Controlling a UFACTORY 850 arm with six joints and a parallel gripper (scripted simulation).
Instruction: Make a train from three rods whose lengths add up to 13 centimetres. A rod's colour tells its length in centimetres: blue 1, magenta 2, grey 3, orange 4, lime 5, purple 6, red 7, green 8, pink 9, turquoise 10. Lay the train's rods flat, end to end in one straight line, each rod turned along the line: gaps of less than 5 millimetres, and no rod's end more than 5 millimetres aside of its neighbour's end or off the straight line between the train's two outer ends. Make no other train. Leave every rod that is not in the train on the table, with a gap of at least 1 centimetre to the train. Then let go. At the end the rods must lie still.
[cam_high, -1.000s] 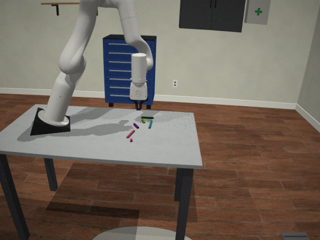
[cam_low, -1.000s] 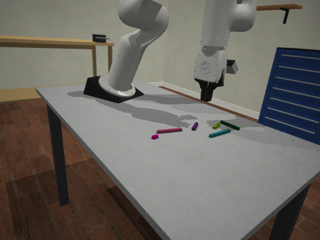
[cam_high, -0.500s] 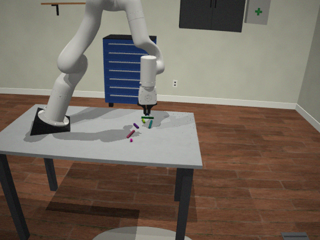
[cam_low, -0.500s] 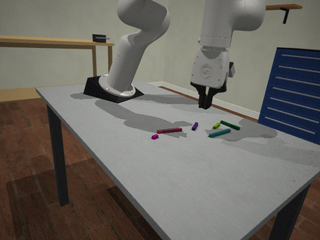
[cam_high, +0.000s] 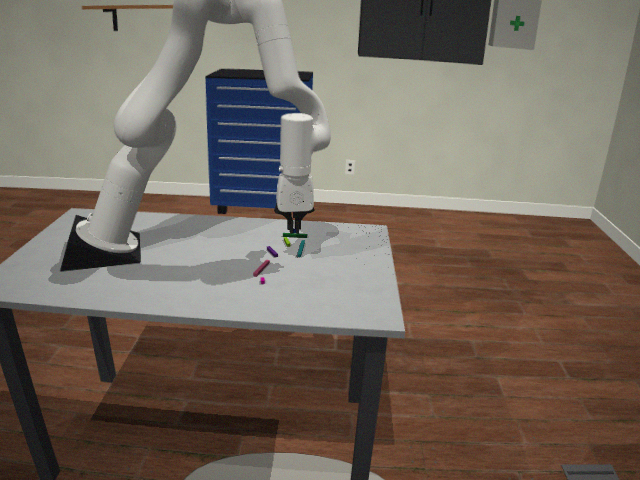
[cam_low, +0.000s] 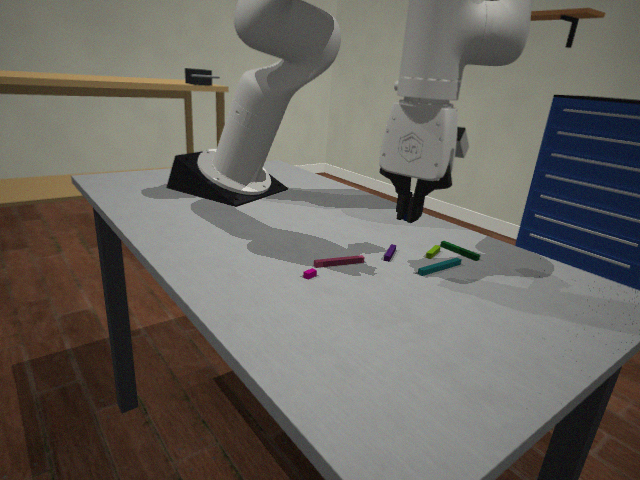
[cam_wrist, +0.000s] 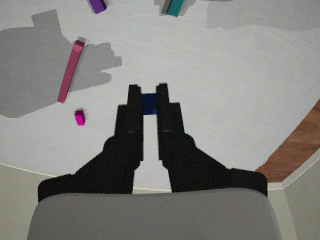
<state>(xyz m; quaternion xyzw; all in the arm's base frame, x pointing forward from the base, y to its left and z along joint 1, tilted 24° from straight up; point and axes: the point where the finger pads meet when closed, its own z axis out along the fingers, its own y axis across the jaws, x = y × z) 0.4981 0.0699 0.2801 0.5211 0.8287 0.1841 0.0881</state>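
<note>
Now: the magenta rod 40 mm behind my hand, 140 mm to the right of it and 110 mm below it. Also, from my hand: purple rod 80 mm behind, 30 mm to the left, 110 mm below; blue rod 20 mm below; turquoise rod 90 mm to the left, 110 mm below.
</note>
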